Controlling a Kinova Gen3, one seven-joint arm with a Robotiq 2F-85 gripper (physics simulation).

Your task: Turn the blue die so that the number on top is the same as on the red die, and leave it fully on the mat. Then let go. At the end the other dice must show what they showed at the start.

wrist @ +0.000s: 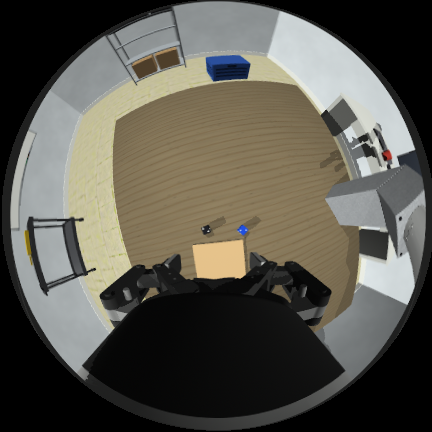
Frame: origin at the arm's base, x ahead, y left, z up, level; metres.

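Where they show: gripper, fingertip midpoint: [214, 261].
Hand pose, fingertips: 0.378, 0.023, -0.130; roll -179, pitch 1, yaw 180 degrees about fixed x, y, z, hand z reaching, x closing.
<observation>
After its pixels a point has its place, as x, y, z.
A small blue die [242, 230] @[0.311, 0.008, -0.304] lies on the brown wood-grain table top, just past the far right corner of a peach square, which looks like the mat [220, 255] @[0.370, 0.078, -0.320]. Its pips are too small to read. A black die [206, 230] @[0.405, 0.005, -0.304] with white pips lies to its left, also past the square's far edge. The red die does not show in the wrist view. My gripper [214, 261] @[0.378, 0.023, -0.130] is open with nothing between its fingers. Its fingertips show on either side of the square, nearer the camera than both dice. The gripper body hides the near part of the square.
The brown table top [215, 150] @[0.376, -0.227, -0.324] stretches away beyond the dice. Part of the grey robot arm [357, 197] @[-0.004, -0.070, -0.191] shows at the right. A blue chest [228, 68] and a shelf rack [150, 52] stand far back. A black-framed stand [75, 247] is at the far left.
</observation>
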